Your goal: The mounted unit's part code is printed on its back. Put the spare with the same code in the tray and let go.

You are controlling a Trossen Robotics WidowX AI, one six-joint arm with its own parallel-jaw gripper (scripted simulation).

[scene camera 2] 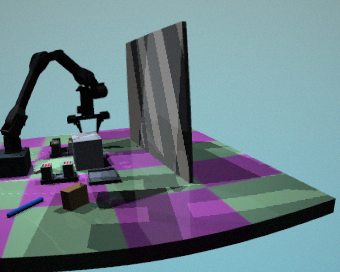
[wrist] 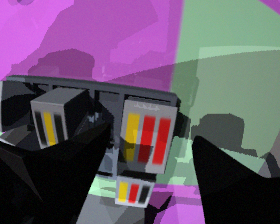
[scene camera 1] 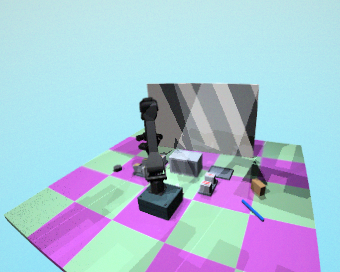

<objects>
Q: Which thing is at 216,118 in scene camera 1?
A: A wall panel.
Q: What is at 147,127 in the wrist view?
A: A spare.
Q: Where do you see a grey mounted unit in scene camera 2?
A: At 87,149
</objects>
